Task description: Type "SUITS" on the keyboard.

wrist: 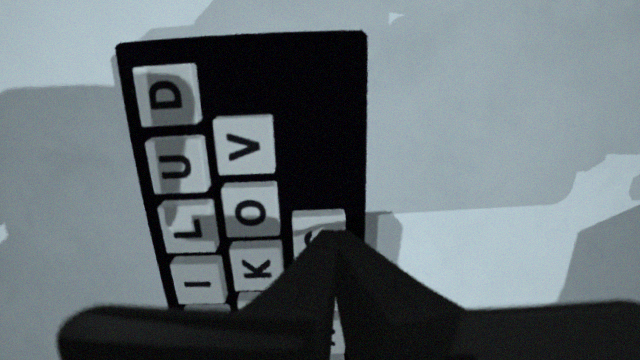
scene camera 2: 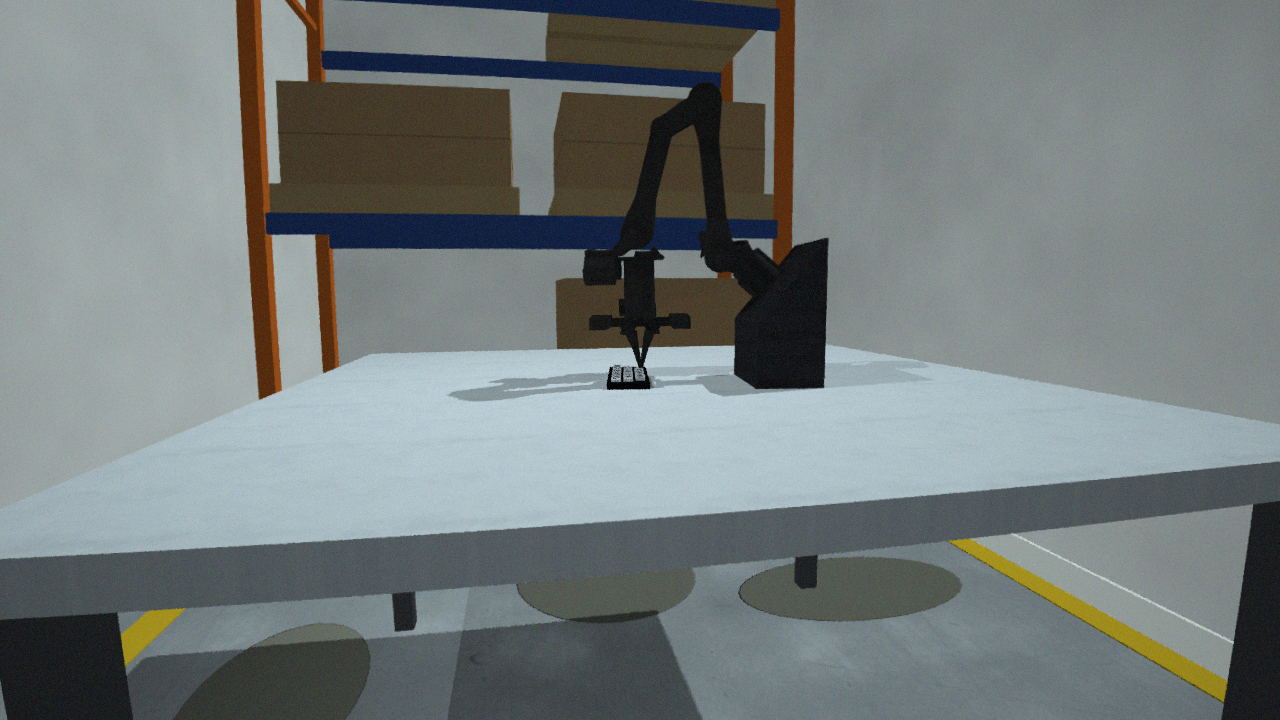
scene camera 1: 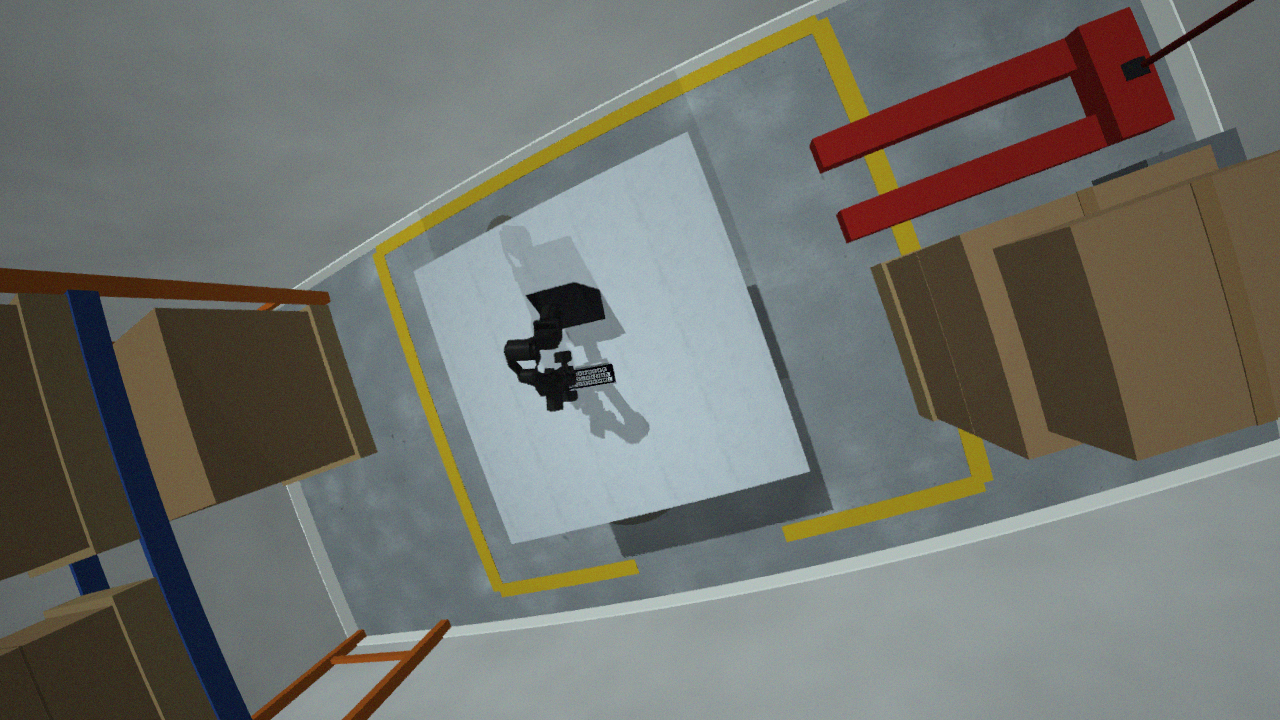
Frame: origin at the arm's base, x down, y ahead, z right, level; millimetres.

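Seen in the pictures: gripper, between the fingertips: (wrist: 333,243) (scene camera 2: 640,367) (scene camera 1: 574,373); arm's base, origin of its link: (scene camera 2: 769,282) (scene camera 1: 550,310).
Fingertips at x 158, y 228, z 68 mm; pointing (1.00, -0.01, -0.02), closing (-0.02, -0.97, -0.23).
Pixels of each thing's top centre, then the offset from my fingertips to it. Level surfaces: height alone.
- black keyboard, centre of its top: (wrist: 267,351) (scene camera 2: 627,371) (scene camera 1: 586,377) dx +1, dy +33, dz -40 mm
- S key, centre of its top: (wrist: 319,240) dx +1, dy +4, dz +2 mm
- U key, centre of its top: (wrist: 175,167) dx +1, dy +40, dz +34 mm
- I key, centre of its top: (wrist: 197,284) dx +1, dy +47, dz -6 mm
- D key, centre of its top: (wrist: 165,96) dx +1, dy +36, dz +55 mm
- L key, centre of its top: (wrist: 187,230) dx +1, dy +43, dz +14 mm
- V key, centre of its top: (wrist: 243,147) dx +1, dy +19, dz +36 mm
- O key, centre of its top: (wrist: 250,213) dx +1, dy +22, dz +16 mm
- K key, centre of its top: (wrist: 257,270) dx +1, dy +26, dz -5 mm
- table, height of its surface: dx +17 mm
The black keyboard (scene camera 1: 595,375) (scene camera 2: 628,385) (wrist: 320,100) lies flat on the white table, its light keys marked with black letters. My gripper (scene camera 2: 640,365) (wrist: 333,243) is shut and empty, pointing down. Its fingertips are over the S key (wrist: 320,219), at or very near its surface; contact cannot be told. They hide much of that letter. In the wrist view the U key (wrist: 178,165) and the I key (wrist: 198,280) show in the left row. The T key does not show in the wrist view; the fingers cover part of the keyboard.
The D key (wrist: 167,95), L key (wrist: 188,227), V key (wrist: 244,145), O key (wrist: 251,210) and K key (wrist: 256,267) are also visible. The arm's black base (scene camera 1: 572,306) (scene camera 2: 787,331) stands on the table (scene camera 1: 698,402) (scene camera 2: 537,465) beside the keyboard.
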